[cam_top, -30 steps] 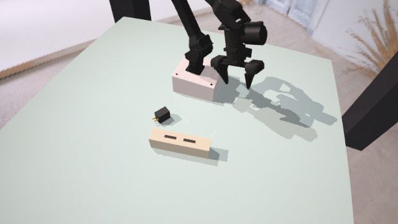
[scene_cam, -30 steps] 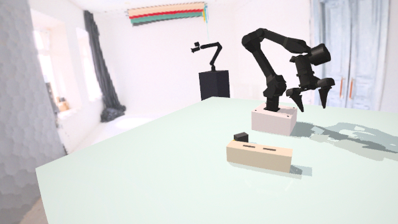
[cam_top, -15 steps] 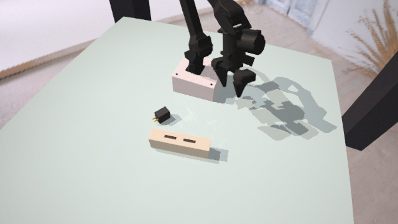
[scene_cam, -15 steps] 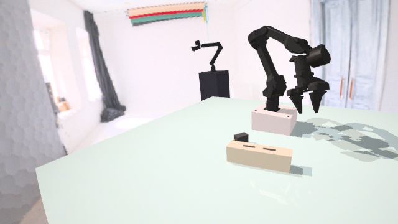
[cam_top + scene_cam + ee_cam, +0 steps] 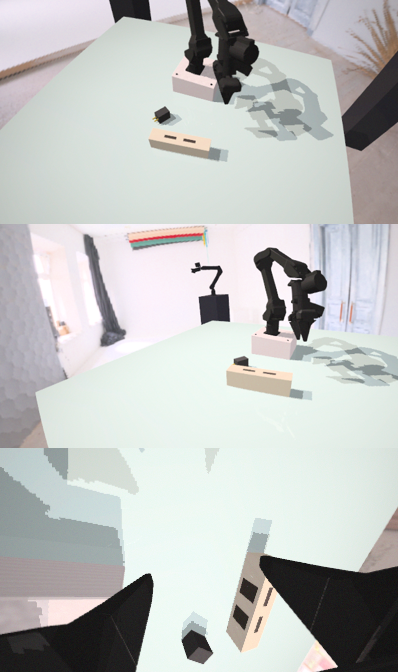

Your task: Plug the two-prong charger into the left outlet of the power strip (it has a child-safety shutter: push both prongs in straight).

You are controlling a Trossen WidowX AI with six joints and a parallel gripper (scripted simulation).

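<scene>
Now: the dark charger 210 mm to the right of my gripper tip, 110 mm ahead of it and 90 mm below it.
</scene>
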